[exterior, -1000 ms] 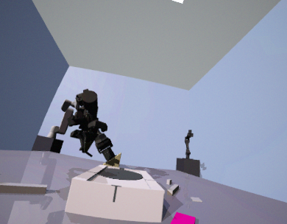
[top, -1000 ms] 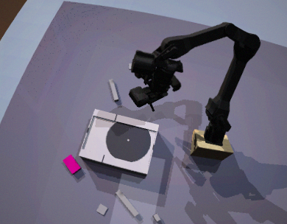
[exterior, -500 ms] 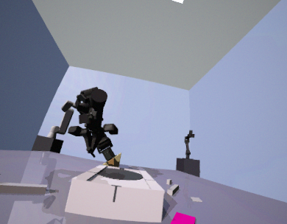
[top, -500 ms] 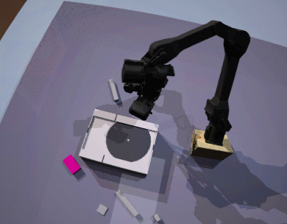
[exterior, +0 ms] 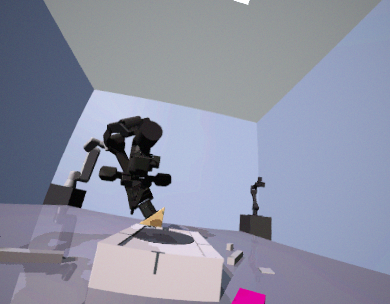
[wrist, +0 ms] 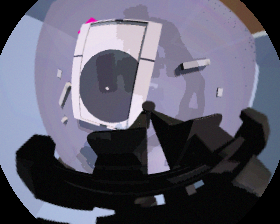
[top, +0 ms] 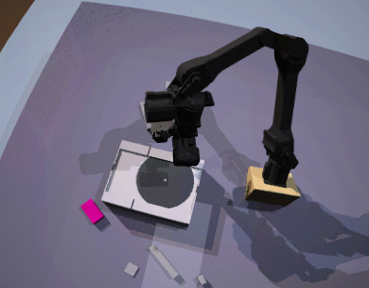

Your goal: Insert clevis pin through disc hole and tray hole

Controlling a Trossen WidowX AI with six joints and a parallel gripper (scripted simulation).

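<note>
Now: the dark aluminium disc 90 mm to the left of my gripper tip, 50 mm below it and 20 mm ahead of it. Round my gripper tip: clevis pin (10 mm behind); rimmed tray (100 mm to the left, 60 mm below, 50 mm ahead); magenta block (220 mm to the left, 200 mm ahead, 90 mm below).
</note>
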